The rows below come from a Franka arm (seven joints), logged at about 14 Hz.
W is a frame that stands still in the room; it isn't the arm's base.
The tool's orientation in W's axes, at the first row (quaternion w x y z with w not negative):
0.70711, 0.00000, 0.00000, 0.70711
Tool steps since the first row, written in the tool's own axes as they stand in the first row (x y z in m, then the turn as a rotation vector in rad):
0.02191, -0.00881, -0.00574, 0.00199, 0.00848, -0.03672
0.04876, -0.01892, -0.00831, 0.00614, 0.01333, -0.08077
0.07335, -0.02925, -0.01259, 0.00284, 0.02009, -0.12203
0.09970, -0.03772, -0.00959, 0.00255, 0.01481, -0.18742
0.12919, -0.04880, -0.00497, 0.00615, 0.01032, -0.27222
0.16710, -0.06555, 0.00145, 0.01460, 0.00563, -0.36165
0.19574, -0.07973, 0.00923, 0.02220, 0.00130, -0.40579
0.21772, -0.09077, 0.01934, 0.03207, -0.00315, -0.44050
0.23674, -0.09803, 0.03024, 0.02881, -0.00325, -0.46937
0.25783, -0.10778, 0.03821, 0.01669, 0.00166, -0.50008
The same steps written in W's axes. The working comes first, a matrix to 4 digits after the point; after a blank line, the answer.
The tool's axes in the first row as the columns of a matrix, in W's axes (used below as rounded here):
0.0000, -1.0000, 0.0000
1.0000, 0.0000, 0.0000
0.0000, 0.0000, 1.0000

0.00881, 0.02191, -0.00574, -0.00848, 0.00199, -0.03672
0.01892, 0.04876, -0.00831, -0.01333, 0.00614, -0.08077
0.02925, 0.07335, -0.01259, -0.02009, 0.00284, -0.12203
0.03772, 0.09970, -0.00959, -0.01481, 0.00255, -0.18742
0.04880, 0.12919, -0.00497, -0.01032, 0.00615, -0.27222
0.06555, 0.16710, 0.00145, -0.00563, 0.01460, -0.36165
0.07973, 0.19574, 0.00923, -0.00130, 0.02220, -0.40579
0.09077, 0.21772, 0.01934, 0.00315, 0.03207, -0.44050
0.09803, 0.23674, 0.03024, 0.00325, 0.02881, -0.46937
0.10778, 0.25783, 0.03821, -0.00166, 0.01669, -0.50008

